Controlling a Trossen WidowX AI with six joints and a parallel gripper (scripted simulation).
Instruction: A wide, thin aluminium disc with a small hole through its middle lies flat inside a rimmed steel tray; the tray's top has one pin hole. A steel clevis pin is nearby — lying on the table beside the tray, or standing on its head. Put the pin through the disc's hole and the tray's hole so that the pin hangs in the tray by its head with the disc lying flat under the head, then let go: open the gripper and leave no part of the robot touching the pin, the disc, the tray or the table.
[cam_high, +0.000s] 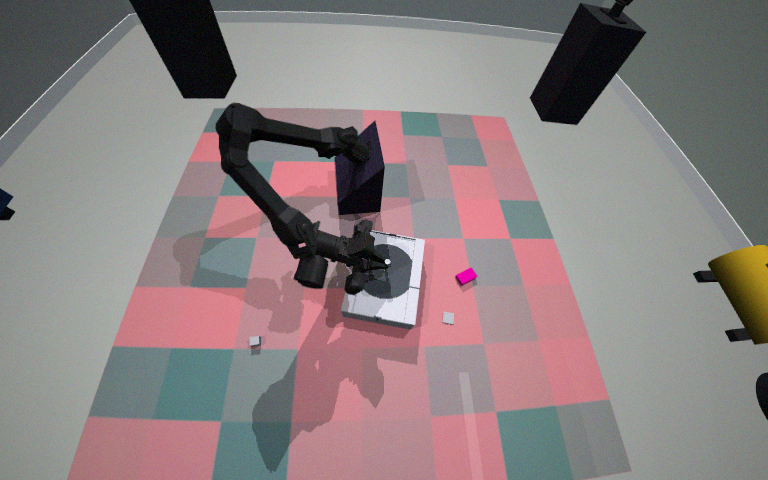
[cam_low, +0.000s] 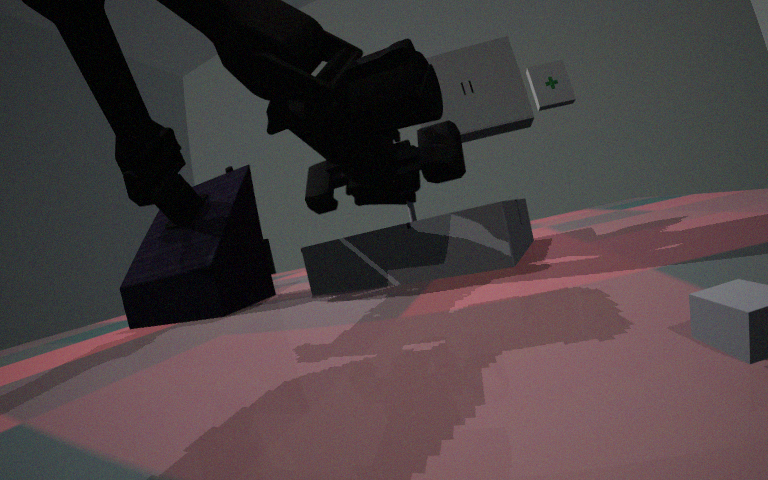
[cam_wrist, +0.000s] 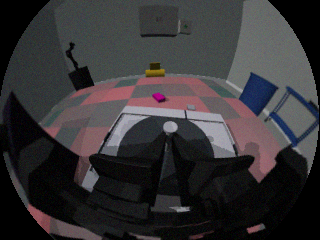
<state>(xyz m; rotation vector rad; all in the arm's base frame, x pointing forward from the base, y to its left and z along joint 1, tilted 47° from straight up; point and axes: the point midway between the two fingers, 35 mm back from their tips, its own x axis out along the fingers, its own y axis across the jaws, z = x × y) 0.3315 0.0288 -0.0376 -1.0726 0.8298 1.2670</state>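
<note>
The steel clevis pin lies 1 cm below my gripper tip. From my gripper tip the other things lie so: dark aluminium disc (1 cm to the right, 3 cm below); then grey cube (18 cm ahead, 34 cm to the right, 8 cm below); then steel tray (1 cm ahead, 5 cm below).
</note>
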